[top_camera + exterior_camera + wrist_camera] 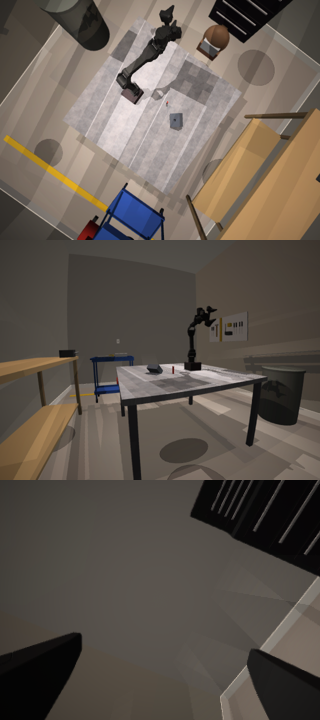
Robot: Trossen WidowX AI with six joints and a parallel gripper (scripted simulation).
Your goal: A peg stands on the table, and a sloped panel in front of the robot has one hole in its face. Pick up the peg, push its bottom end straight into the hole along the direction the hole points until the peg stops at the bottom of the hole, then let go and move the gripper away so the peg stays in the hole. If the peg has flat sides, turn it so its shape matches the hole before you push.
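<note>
The red peg lies 230 mm ahead of my gripper tip, 360 mm to the right of it and 500 mm below it. Round my gripper tip: grey sloped panel: 400 mm ahead, 460 mm to the right, 510 mm below.
</note>
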